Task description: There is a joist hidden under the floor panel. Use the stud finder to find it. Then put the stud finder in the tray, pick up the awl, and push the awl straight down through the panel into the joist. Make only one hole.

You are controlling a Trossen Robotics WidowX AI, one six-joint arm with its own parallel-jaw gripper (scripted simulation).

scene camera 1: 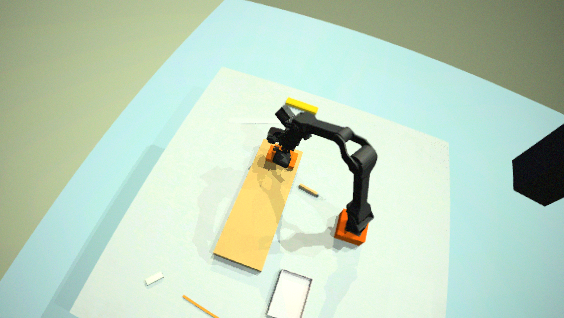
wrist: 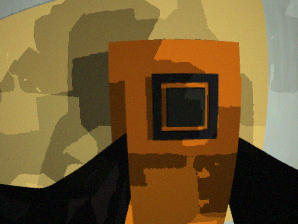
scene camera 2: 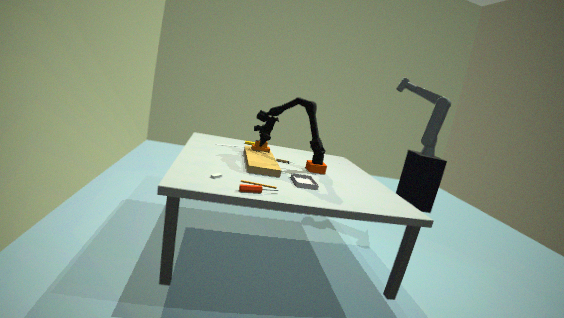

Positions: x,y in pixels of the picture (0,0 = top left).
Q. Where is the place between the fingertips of my gripper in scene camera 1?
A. At 279,154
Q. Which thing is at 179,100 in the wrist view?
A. A stud finder.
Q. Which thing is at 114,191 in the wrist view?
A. My gripper.
